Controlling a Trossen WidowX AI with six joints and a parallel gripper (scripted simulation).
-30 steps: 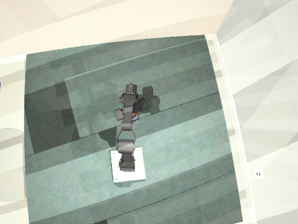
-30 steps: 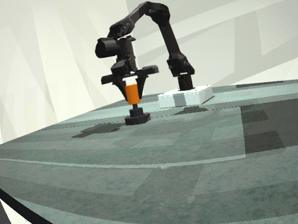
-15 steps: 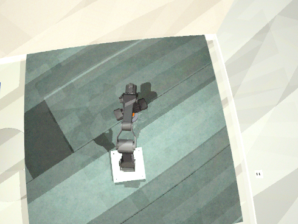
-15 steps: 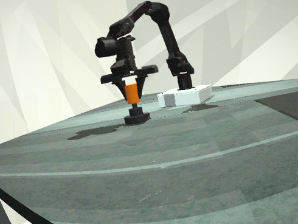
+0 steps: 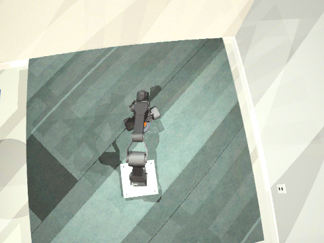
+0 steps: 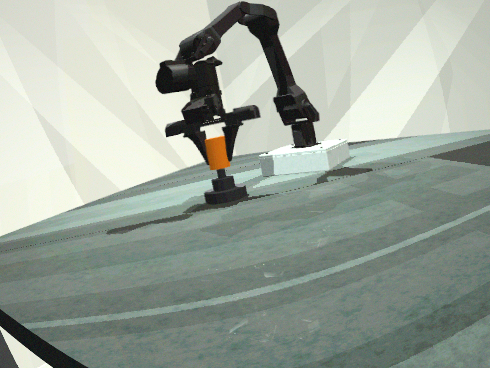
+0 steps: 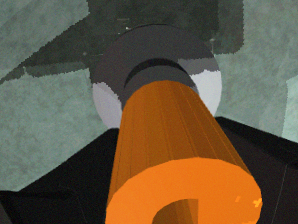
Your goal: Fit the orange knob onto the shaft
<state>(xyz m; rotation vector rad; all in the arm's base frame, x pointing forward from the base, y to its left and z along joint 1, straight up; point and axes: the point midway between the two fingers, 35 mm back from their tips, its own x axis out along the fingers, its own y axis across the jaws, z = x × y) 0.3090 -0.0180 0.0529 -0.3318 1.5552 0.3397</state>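
Right now the orange knob is 20 mm above my gripper tip. Also, from my gripper tip: dark pedestal (40 mm below).
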